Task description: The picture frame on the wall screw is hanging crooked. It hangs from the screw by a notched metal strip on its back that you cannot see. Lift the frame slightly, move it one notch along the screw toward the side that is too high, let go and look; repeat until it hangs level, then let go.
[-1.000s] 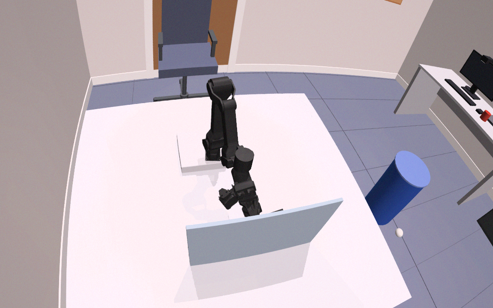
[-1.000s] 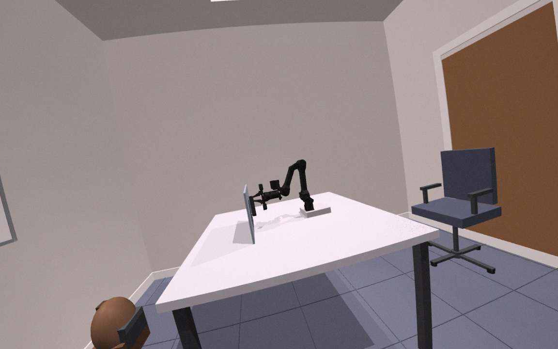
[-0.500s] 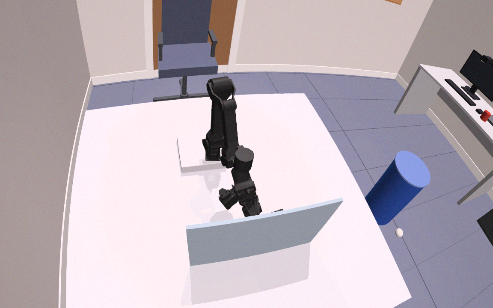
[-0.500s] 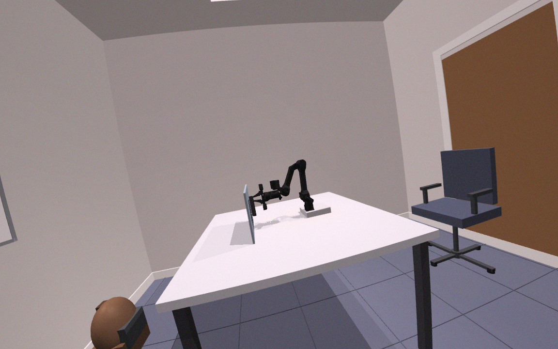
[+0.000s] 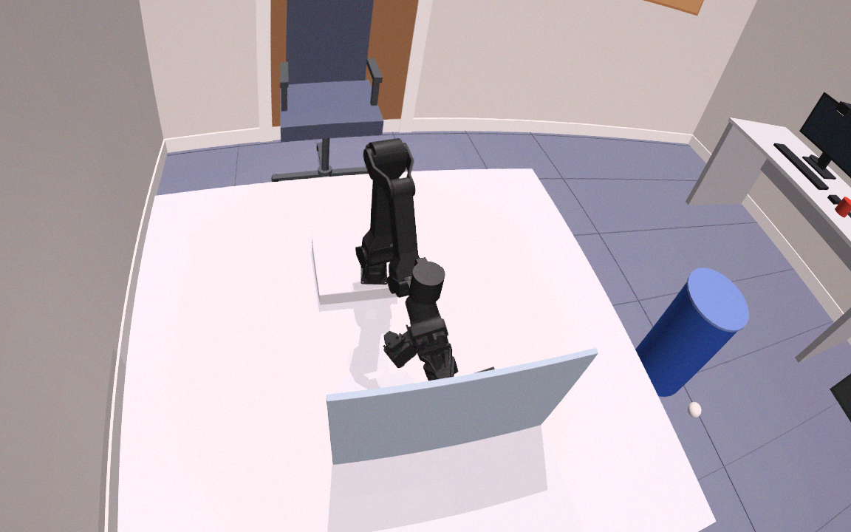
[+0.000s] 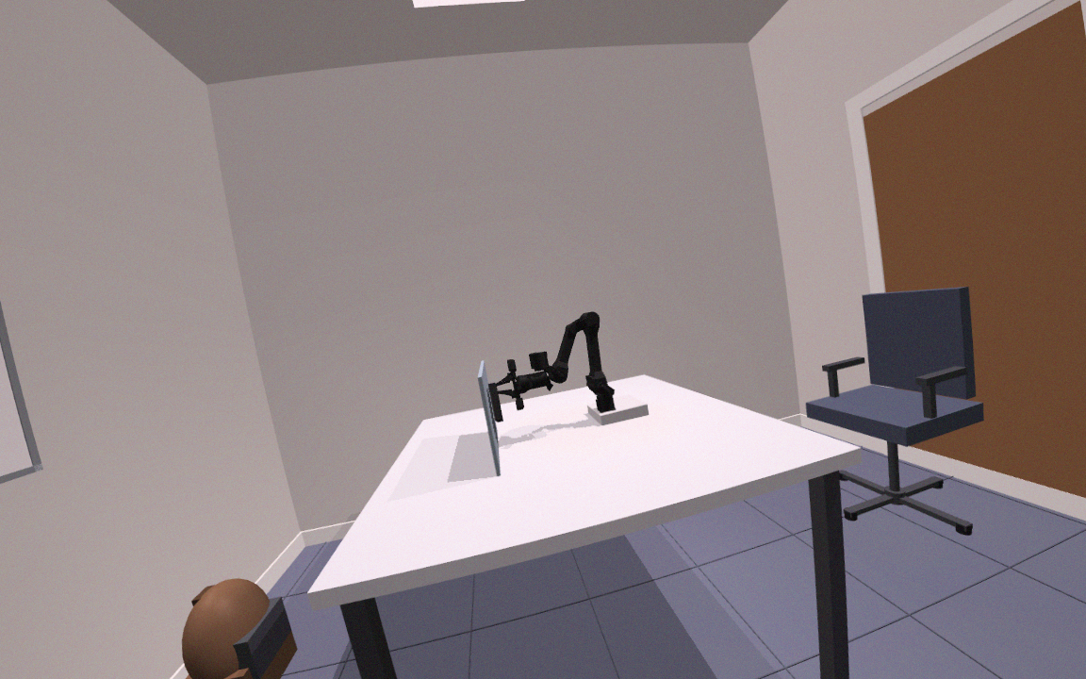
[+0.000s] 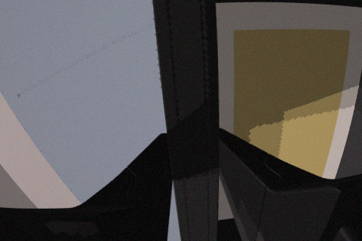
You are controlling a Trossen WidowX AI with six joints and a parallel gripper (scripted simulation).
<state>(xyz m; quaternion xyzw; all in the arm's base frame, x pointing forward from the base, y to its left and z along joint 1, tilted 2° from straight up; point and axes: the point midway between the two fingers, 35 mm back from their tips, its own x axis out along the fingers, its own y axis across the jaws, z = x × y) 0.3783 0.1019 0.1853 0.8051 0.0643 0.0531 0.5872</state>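
My gripper tip is 2 cm to the right of the picture frame and 5 cm above it. Round my gripper tip: wall panel: 1 cm ahead, 3 cm to the left, 6 cm below.
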